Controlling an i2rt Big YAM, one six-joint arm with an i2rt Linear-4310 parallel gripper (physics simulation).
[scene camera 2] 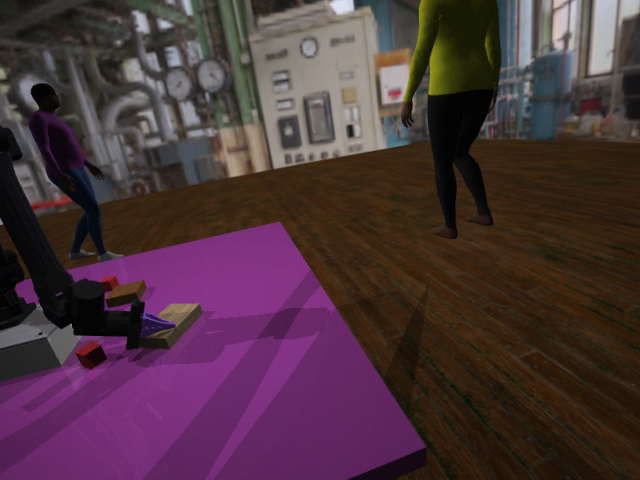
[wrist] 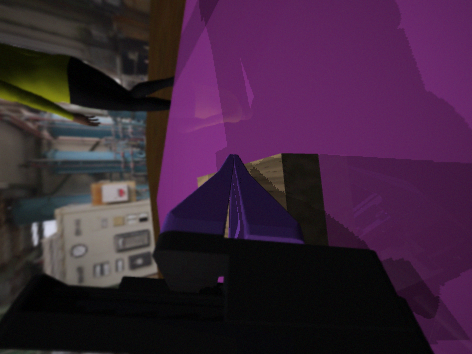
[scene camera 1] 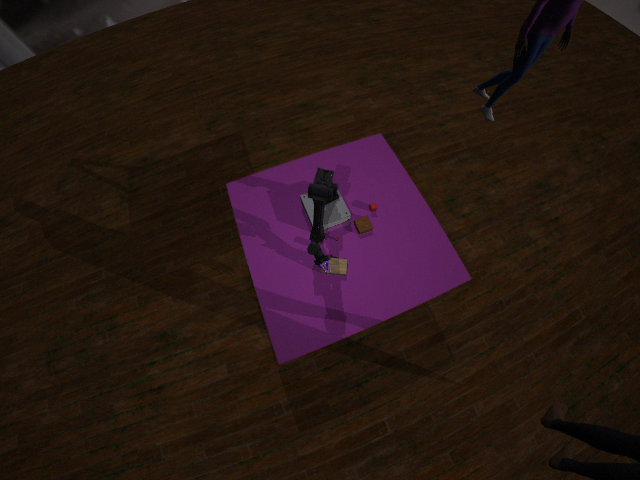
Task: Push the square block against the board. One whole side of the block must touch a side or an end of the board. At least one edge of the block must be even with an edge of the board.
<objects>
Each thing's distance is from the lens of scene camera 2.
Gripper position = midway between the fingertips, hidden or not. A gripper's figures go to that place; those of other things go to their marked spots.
my gripper (scene camera 2: 175, 325): 85 cm
wooden board (scene camera 2: 184, 315): 90 cm
square wooden block (scene camera 2: 123, 294): 118 cm
The marked spots on the wooden board and the square wooden block are 33 cm apart.
</objects>
